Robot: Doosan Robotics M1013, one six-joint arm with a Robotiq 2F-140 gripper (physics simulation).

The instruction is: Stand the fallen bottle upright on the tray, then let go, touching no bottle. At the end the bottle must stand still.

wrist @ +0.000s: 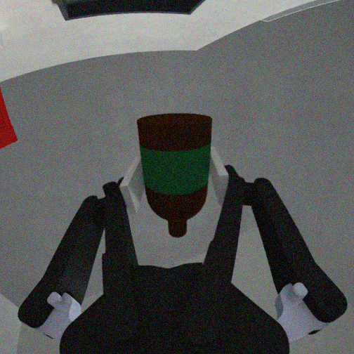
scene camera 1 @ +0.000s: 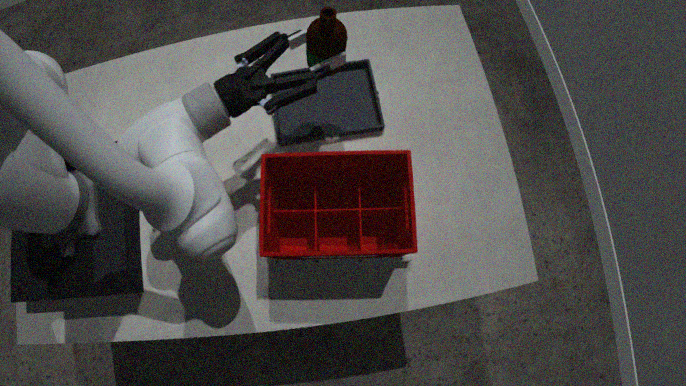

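Where they show: arm's base, origin of the base link: (scene camera 1: 71, 205).
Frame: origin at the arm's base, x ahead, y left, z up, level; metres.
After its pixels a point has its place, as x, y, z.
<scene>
A dark brown bottle with a green band (scene camera 1: 327, 36) {0.689, 0.094, 0.227} (wrist: 175, 134) is held about upright, neck up, at the back edge of the tray in the scene view. My gripper (scene camera 1: 317, 49) (wrist: 175, 162) comes from the left and is shut on the bottle, one pale finger pad on each side of it. The grey tray (scene camera 1: 377, 102) {0.797, 0.083, -0.044} (wrist: 131, 15) has a low dark rim; a strip of it shows at the top of the wrist view. The bottle appears raised above the tray; the near finger hides its base in the scene view, so the exact gap cannot be told.
A red crate with compartments (scene camera 1: 413, 200) {0.776, -0.189, 0.106} (wrist: 6, 127) stands in front of the tray, on the pale table (scene camera 1: 465, 165) {0.970, -0.110, -0.070}. The white arm (scene camera 1: 165, 135) {0.398, -0.017, 0.229} reaches in from the left, over the table. Its dark base block (scene camera 1: 120, 270) {0.132, -0.182, 0.000} stands at the left.
</scene>
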